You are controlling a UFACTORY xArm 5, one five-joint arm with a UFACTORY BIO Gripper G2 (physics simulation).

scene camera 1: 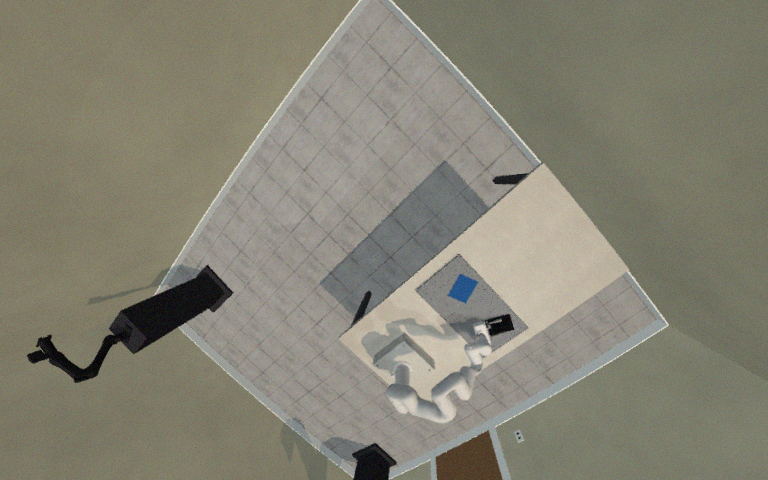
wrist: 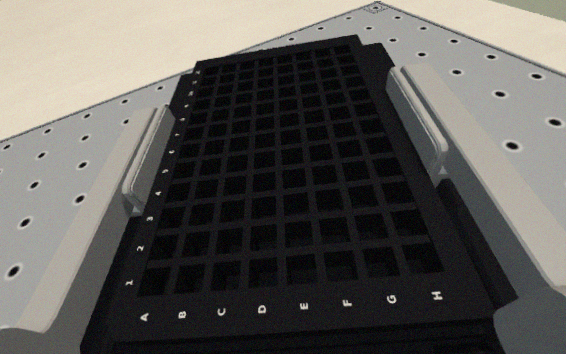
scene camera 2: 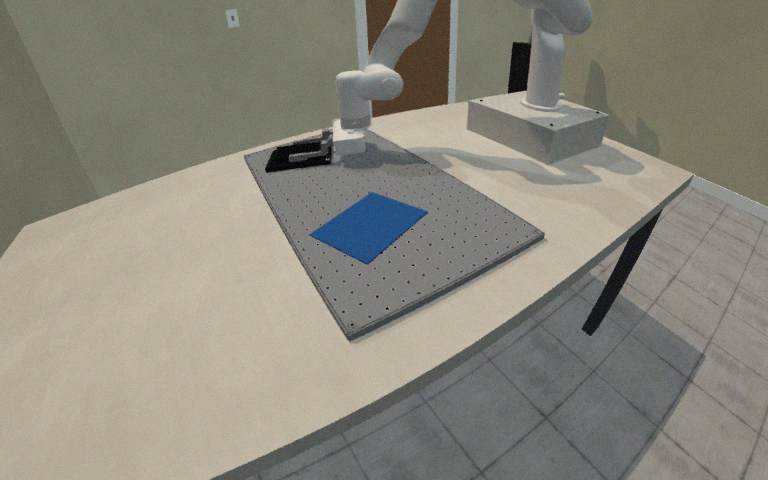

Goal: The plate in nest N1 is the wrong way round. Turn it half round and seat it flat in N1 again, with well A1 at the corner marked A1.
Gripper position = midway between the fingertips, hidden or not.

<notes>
In view: my gripper [scene camera 2: 291, 151] and a black well plate [wrist: 290, 203].
My gripper is seen too in the wrist view [wrist: 277, 104].
</notes>
